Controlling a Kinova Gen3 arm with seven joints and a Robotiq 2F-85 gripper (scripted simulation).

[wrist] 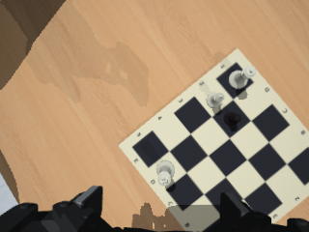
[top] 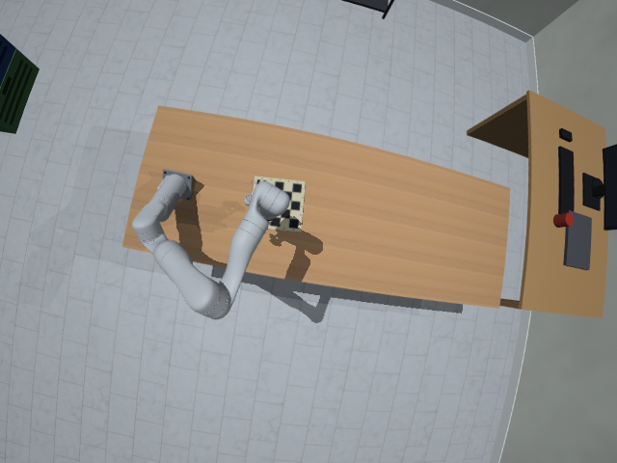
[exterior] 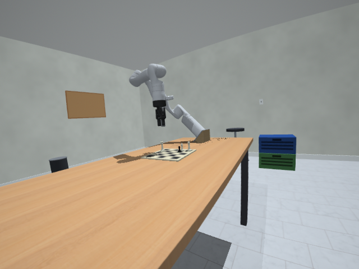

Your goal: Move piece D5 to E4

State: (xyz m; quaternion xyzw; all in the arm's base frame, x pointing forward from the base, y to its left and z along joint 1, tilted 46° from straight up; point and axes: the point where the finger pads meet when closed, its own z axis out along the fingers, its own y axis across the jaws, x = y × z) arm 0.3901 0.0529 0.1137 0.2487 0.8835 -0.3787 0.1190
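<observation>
Now: the small chessboard 15 cm below my hand, 8 cm to the left of it and 3 cm ahead of it. From my hand the other things lie so: black piece: 14 cm below, 11 cm to the left, 1 cm behind.
</observation>
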